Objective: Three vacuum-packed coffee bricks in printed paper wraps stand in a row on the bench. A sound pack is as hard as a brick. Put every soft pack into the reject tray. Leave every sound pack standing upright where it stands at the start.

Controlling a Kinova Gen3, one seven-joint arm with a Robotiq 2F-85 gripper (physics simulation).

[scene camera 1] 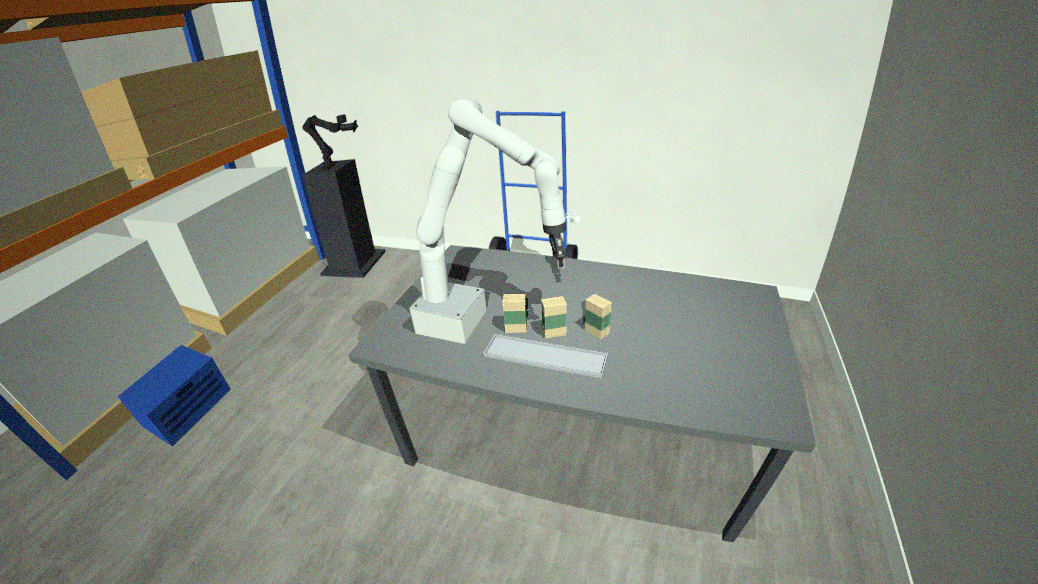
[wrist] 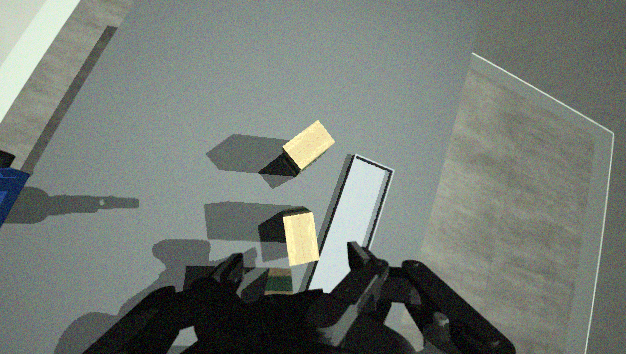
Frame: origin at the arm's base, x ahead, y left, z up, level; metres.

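Seen in the pictures: gripper, fingertip midpoint: (scene camera 1: 558,262) (wrist: 296,258); arm's base at its link origin: (scene camera 1: 437,296).
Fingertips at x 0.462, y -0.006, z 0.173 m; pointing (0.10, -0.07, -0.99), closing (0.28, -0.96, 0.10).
Offsets run from my fingertips to a thing's top centre. Level surfaces: height alone.
Three tan packs with green bands stand upright and apart in a row on the bench. The left pack {0.160 m back, 0.010 m right, 0.148 m down} (scene camera 1: 514,313) (wrist: 279,283) is mostly hidden by my gripper in the wrist view. The middle pack {0.016 m back, 0.021 m right, 0.148 m down} (scene camera 1: 554,317) (wrist: 301,239) stands beside it. The right pack {0.141 m ahead, 0.002 m right, 0.148 m down} (scene camera 1: 597,316) (wrist: 308,146) stands turned at an angle. The pale, shallow reject tray {0.032 m back, 0.154 m right, 0.275 m down} (scene camera 1: 545,355) (wrist: 355,200) lies in front of the row, and no pack shows in it. My gripper (scene camera 1: 561,265) (wrist: 296,258) is open and empty, raised above the bench behind the row.
The grey bench {0.289 m down} (scene camera 1: 696,348) extends to the right of the packs. The white arm base (scene camera 1: 439,321) stands left of the row. A blue hand truck (scene camera 1: 530,113) stands behind the bench by the wall. A storage rack (scene camera 1: 281,123) stands at the left.
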